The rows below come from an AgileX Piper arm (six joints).
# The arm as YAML. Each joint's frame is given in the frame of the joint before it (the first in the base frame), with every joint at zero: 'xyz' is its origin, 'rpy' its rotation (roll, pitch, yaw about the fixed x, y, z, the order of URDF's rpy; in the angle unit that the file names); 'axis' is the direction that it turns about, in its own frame. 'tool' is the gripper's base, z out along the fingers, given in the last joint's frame.
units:
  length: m
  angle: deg
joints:
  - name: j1
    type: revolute
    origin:
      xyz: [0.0, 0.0, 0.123]
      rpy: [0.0, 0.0, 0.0]
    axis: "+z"
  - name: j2
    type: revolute
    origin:
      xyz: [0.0, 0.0, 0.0]
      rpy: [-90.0, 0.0, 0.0]
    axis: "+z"
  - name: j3
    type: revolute
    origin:
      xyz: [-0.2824, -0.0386, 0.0]
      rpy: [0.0, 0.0, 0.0]
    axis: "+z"
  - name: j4
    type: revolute
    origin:
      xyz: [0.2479, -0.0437, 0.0]
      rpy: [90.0, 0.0, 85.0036]
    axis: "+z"
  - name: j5
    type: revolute
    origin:
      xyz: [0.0, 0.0, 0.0]
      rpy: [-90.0, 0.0, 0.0]
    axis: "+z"
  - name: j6
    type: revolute
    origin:
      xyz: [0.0, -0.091, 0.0]
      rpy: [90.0, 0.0, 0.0]
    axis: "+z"
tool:
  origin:
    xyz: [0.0, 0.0, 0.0]
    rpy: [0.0, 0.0, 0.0]
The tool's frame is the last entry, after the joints.
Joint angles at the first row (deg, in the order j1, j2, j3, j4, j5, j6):
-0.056, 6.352, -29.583, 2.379, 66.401, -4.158
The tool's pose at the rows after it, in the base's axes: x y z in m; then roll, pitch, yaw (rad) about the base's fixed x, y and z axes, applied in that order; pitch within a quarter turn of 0, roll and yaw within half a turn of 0:
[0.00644, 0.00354, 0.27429, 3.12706, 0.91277, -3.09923]
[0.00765, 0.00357, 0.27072, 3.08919, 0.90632, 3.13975]
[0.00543, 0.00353, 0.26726, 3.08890, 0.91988, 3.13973]
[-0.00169, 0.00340, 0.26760, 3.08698, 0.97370, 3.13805]
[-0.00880, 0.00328, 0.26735, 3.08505, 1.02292, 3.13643]
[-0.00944, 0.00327, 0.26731, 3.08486, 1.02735, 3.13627]
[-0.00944, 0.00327, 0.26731, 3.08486, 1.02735, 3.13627]
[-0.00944, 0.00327, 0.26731, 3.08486, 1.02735, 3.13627]
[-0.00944, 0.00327, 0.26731, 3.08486, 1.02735, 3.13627]
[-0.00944, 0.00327, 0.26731, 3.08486, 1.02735, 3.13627]
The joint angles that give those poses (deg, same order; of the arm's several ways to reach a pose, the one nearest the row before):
0.727, 6.351, -29.418, 2.388, 65.811, -2.019
0.955, 6.232, -28.594, 2.384, 65.419, -0.338
0.967, 4.864, -27.817, 2.385, 65.234, -0.349
0.970, 1.969, -27.817, 2.381, 65.044, -0.345
0.970, -0.850, -27.818, 2.382, 65.043, -0.346
0.969, -1.104, -27.818, 2.382, 65.043, -0.346
0.969, -1.104, -27.818, 2.382, 65.043, -0.346
0.969, -1.104, -27.818, 2.382, 65.043, -0.346
0.969, -1.104, -27.818, 2.382, 65.043, -0.346
0.969, -1.104, -27.818, 2.382, 65.043, -0.346

